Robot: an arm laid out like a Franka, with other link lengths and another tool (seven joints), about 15 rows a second.
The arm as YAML. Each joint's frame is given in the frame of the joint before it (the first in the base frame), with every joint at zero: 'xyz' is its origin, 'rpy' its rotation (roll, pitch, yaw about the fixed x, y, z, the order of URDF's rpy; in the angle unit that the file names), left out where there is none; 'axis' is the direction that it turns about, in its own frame. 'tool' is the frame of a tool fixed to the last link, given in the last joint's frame.
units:
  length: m
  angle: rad
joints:
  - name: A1
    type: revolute
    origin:
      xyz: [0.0, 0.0, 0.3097]
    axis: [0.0, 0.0, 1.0]
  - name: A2
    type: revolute
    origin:
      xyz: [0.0, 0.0, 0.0]
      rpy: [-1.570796, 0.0, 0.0]
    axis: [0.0, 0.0, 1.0]
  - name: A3
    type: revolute
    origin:
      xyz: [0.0, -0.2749, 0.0]
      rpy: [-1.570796, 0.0, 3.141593]
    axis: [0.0, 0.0, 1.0]
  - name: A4
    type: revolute
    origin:
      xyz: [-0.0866, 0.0, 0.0]
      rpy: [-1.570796, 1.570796, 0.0]
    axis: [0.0, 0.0, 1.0]
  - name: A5
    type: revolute
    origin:
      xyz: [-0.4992, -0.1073, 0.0]
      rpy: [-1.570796, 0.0, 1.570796]
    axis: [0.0, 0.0, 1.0]
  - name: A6
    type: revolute
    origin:
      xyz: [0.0, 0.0, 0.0]
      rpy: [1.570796, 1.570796, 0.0]
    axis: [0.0, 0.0, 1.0]
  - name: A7
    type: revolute
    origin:
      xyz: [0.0, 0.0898, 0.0]
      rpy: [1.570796, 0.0, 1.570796]
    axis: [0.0, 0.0, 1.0]
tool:
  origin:
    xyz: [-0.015, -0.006, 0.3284]
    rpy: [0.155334, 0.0, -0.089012]
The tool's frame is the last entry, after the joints.
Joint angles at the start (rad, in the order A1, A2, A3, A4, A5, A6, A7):
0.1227 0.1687 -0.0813 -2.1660 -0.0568 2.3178 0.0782
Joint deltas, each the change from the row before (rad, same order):
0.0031 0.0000 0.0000 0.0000 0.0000 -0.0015 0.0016
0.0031 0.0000 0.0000 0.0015 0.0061 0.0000 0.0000
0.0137 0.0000 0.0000 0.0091 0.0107 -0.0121 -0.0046
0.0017 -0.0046 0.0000 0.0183 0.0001 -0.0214 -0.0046
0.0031 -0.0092 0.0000 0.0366 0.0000 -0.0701 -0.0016
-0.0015 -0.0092 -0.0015 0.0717 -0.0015 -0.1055 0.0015
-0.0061 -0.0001 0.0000 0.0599 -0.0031 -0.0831 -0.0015
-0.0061 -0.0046 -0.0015 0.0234 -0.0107 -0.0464 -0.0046
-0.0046 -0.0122 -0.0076 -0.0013 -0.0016 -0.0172 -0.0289
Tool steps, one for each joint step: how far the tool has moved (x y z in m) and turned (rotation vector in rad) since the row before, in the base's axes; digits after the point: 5 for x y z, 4 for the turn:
-0.00054 0.00195 -0.00011 -0.0001 0.0014 0.0014
0.00076 0.00318 0.00073 0.0045 -0.0013 -0.0011
0.00088 0.01068 0.00373 0.0073 0.0035 0.0105
0.00512 0.00136 0.01079 0.0000 -0.0013 0.0056
0.00061 0.00169 0.02017 -0.0026 0.0242 0.0021
0.00692 -0.00232 0.03728 -0.0049 0.0242 -0.0074
0.00339 -0.00505 0.02757 -0.0058 0.0228 -0.0062
-0.00249 -0.00833 0.01349 -0.0108 0.0181 0.0001
-0.00356 -0.00910 0.00668 0.0010 0.0081 0.0163

